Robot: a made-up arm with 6 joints.
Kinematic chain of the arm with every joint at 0, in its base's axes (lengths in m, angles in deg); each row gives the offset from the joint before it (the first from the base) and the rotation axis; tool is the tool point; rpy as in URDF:
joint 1: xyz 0 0 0.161 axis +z
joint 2: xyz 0 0 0 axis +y
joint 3: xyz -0.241 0 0.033 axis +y
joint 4: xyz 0.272 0 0.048 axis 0.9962 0 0.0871
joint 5: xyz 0 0 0 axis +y
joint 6: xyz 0.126 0 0.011 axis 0.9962 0 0.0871
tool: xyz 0 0 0 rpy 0 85 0
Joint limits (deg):
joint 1: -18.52..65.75
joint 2: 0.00..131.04
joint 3: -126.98..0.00
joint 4: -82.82..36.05
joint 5: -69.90..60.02
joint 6: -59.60..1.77
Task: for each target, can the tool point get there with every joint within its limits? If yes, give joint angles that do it. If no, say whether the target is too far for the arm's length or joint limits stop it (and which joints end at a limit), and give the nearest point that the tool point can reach.
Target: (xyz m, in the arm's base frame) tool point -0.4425 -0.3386 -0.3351
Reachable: no: too far | nearest point -0.0488 -0.0691 0.0124 | short by 0.590 m
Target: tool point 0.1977 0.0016 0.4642
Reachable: yes | joints 2.20 36.71 -54.27 -7.82 20.50 -53.88
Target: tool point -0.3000 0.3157 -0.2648
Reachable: no: joint limits stop it (at a limit: joint 1, joint 2, joint 4) | nearest point -0.0204 0.1978 -0.0324 | short by 0.382 m
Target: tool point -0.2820 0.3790 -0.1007
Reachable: no: joint limits stop it (at a limit: joint 1, joint 2, joint 4, joint 5) | nearest point -0.0177 0.2475 0.0020 | short by 0.313 m
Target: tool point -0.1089 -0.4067 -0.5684
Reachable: no: too far | nearest point 0.0888 -0.1028 -0.0540 | short by 0.629 m
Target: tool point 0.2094 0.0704 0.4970
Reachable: yes | joints 25.72 45.51 -64.65 -31.63 24.44 -24.12
